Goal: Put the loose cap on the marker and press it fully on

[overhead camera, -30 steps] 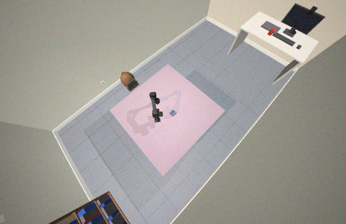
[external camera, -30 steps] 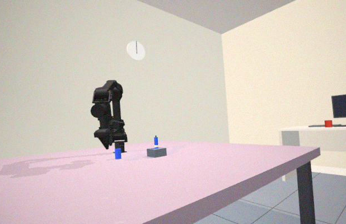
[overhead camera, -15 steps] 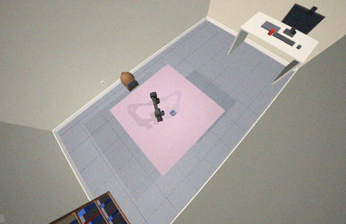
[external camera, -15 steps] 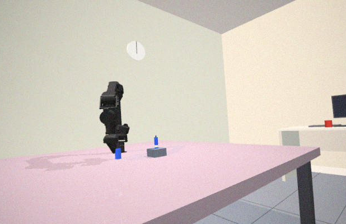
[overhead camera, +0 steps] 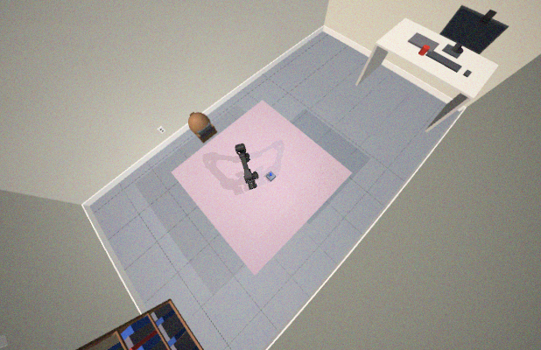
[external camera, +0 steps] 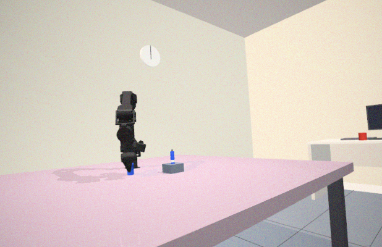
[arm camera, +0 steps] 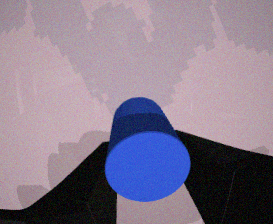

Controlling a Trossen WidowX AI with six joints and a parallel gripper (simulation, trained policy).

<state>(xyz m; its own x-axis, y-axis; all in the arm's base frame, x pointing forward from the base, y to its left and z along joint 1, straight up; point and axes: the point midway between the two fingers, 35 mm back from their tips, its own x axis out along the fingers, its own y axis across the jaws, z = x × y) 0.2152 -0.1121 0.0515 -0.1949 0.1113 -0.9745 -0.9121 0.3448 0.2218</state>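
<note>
The grey holder block lies 160 mm to the left of my gripper tip and 110 mm ahead of it. Also, from my gripper tip: blue cap (10 mm above).
</note>
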